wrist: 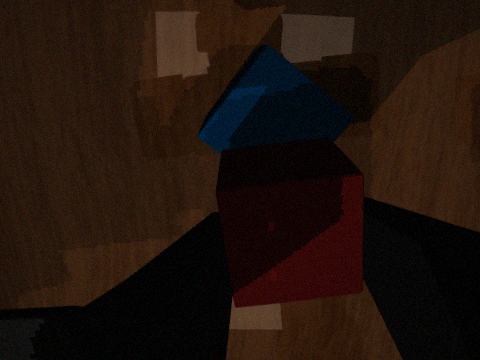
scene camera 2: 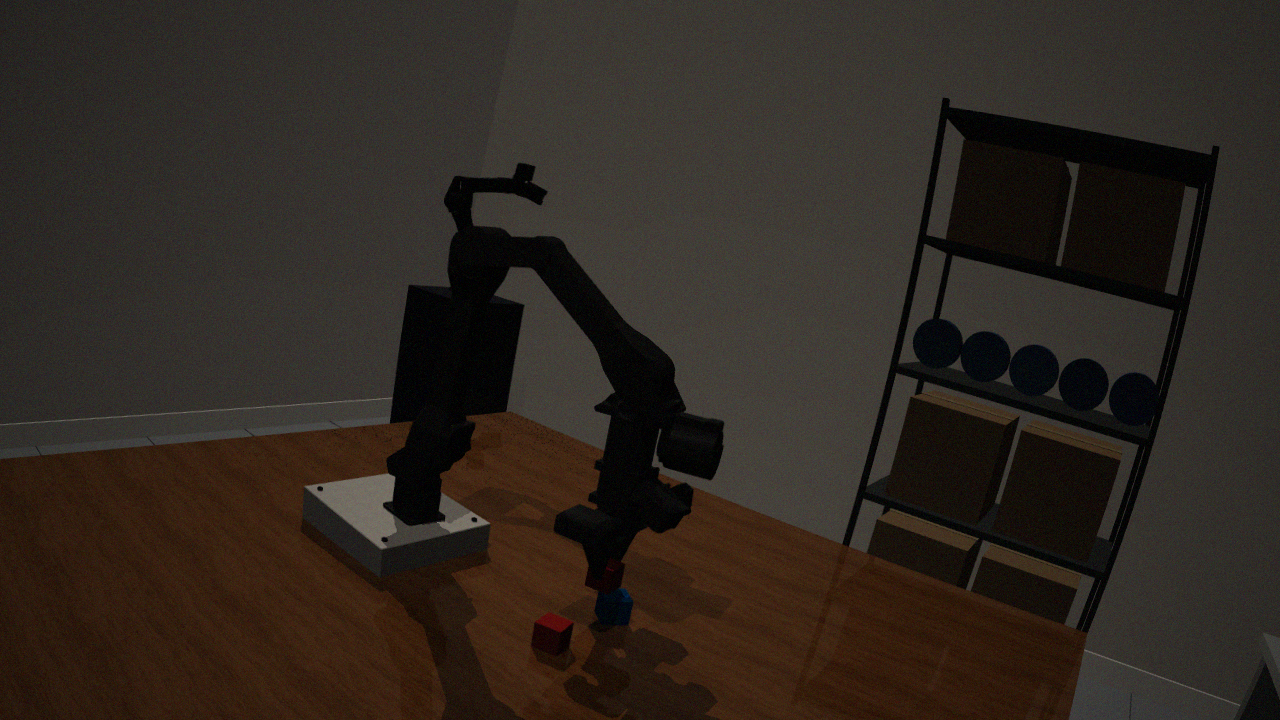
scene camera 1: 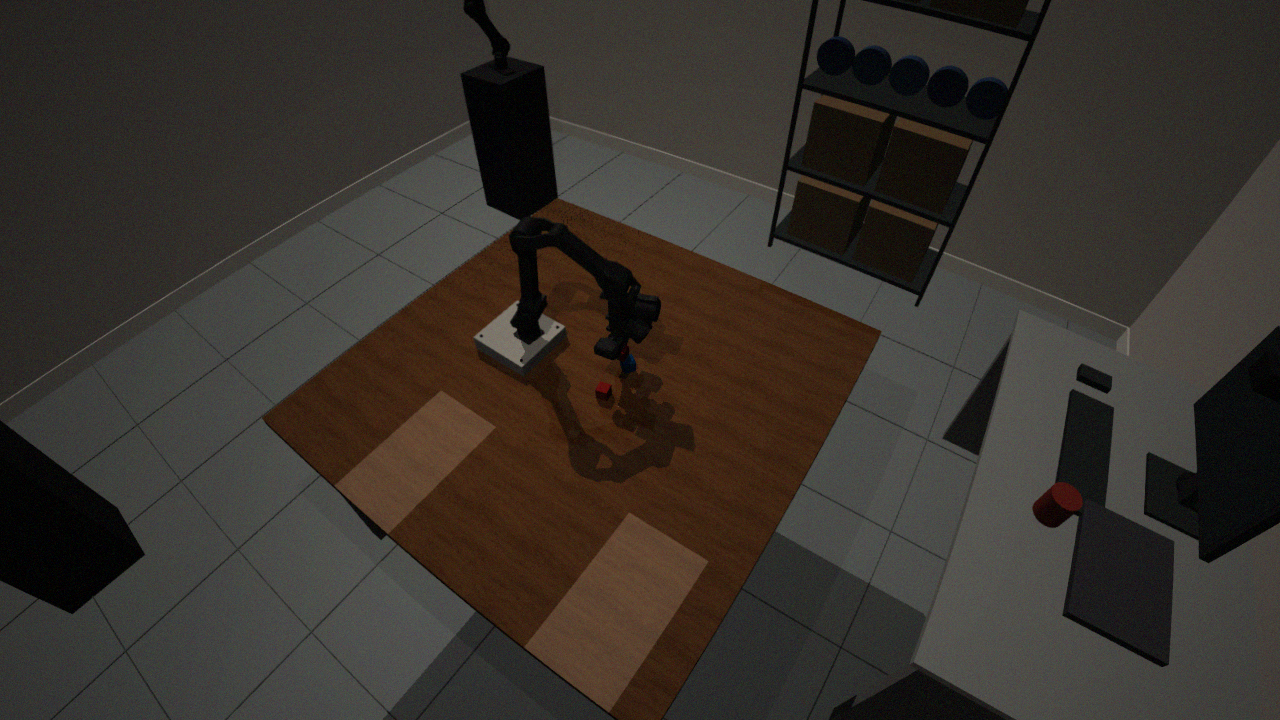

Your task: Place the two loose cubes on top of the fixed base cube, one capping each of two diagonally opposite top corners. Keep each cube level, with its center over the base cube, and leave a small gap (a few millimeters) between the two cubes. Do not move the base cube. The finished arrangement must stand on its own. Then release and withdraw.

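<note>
There's a red cube held in my gripper (scene camera 2: 604, 574), and a blue cube (scene camera 2: 615, 608) shows in that camera too. The wrist view gives me the gripper (wrist: 286, 219) and the blue cube (wrist: 270, 101). Then scene camera 1 has my gripper (scene camera 1: 620, 352).
</note>
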